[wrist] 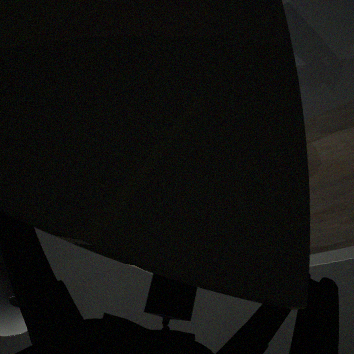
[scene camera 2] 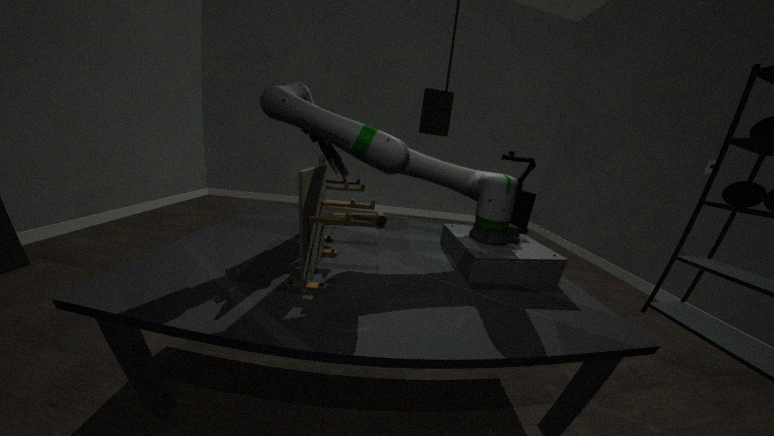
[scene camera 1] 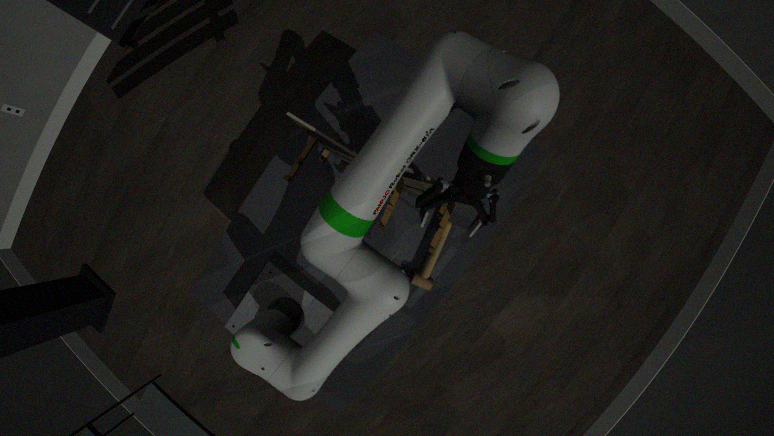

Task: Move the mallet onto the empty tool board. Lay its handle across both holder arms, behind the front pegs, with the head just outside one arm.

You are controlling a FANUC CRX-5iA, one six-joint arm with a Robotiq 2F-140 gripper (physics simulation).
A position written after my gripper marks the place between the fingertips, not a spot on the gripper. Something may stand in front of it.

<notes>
On the table rests a wooden mallet (scene camera 1: 421, 279). Further things: my gripper (scene camera 1: 446, 227), a tool board (scene camera 2: 312, 182) and a tool board (wrist: 176, 144).
The wrist view misses the wooden mallet, which is hidden by the tool board.
</notes>
